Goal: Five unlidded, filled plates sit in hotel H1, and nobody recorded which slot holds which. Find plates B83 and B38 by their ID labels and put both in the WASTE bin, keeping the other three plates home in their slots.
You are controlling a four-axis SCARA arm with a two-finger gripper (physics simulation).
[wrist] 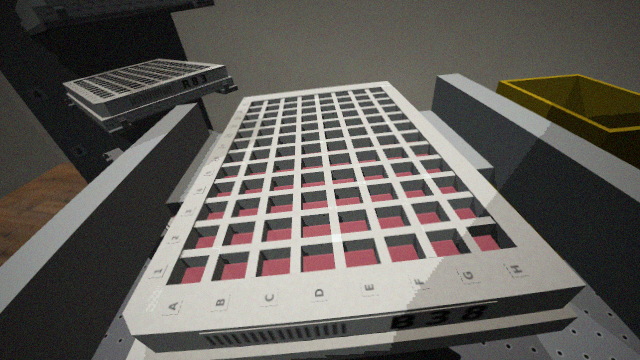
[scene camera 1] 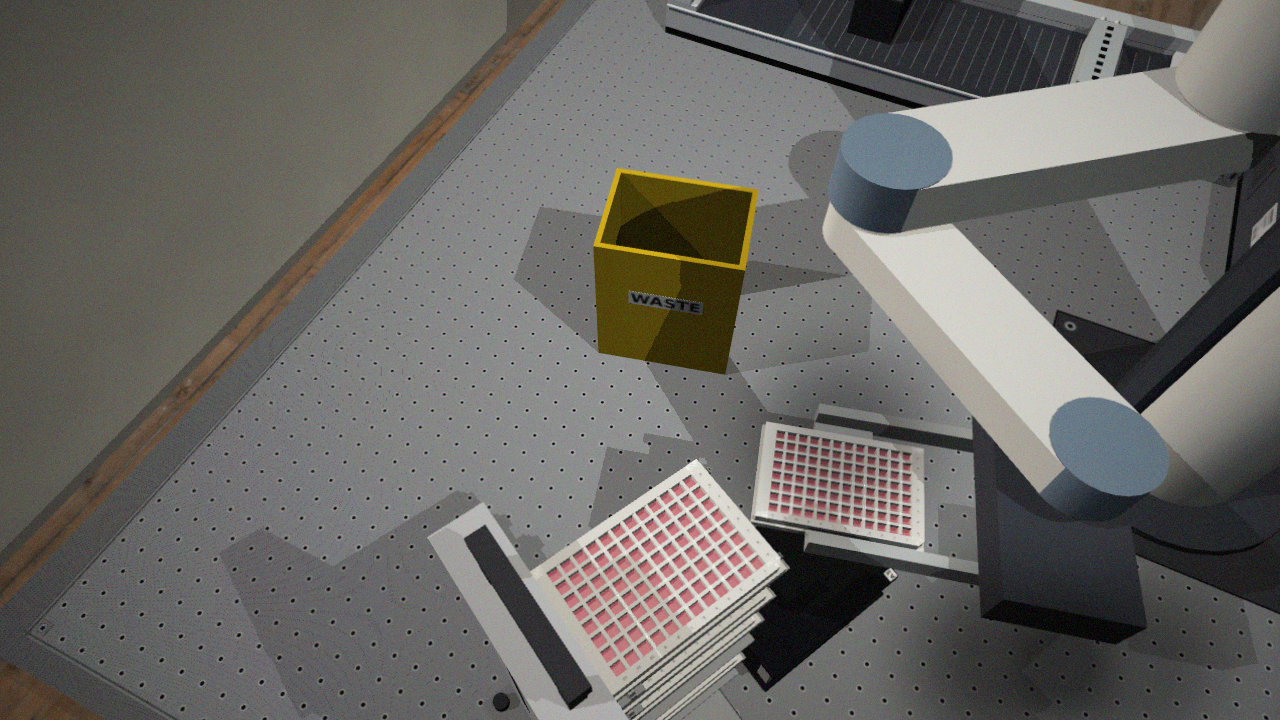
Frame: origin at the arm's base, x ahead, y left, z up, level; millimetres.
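Seen in the pictures: gripper, between the fingertips: (wrist: 318,111) (scene camera 1: 811,474).
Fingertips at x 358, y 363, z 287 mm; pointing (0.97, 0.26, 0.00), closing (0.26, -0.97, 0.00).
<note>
Offsets run from my fingertips to a thing's top centre. "spot": to the spot under its first point. Level surfaces: height alone.
My gripper (scene camera 1: 837,481) (wrist: 318,111) is shut on plate B38, a white, pink-filled well plate {dz -2, dx -22, dy -6 mm} (scene camera 1: 911,501) (wrist: 345,295). The label B38 faces the wrist camera. The plate is level, held beside hotel H1 {spot: dz +157, dx +136, dy +219 mm} (scene camera 1: 478,582) in scene camera 1. The hotel's top plate {dz +114, dx +62, dy +157 mm} (scene camera 1: 662,573) is pink-filled, with several plates stacked below it; their labels are not readable there. In the wrist view, a plate labelled R83 {dz +8, dx +62, dy +157 mm} (wrist: 150,82) sits in the hotel at upper left. The yellow WASTE bin {dz -74, dx +230, dy -265 mm} (scene camera 1: 626,326) (wrist: 545,97) stands apart from the held plate; its bottom is in shadow.
The arm's pale forearm (scene camera 1: 966,340) reaches over the perforated deck {dz -274 mm} (scene camera 1: 384,376), right of the bin. A black base plate {dz -204, dx -24, dy -6 mm} (scene camera 1: 805,617) lies beside the hotel. A long dark tray with a metal rim (scene camera 1: 769,55) is at the back. A wooden edge (scene camera 1: 259,313) borders the deck's left.
</note>
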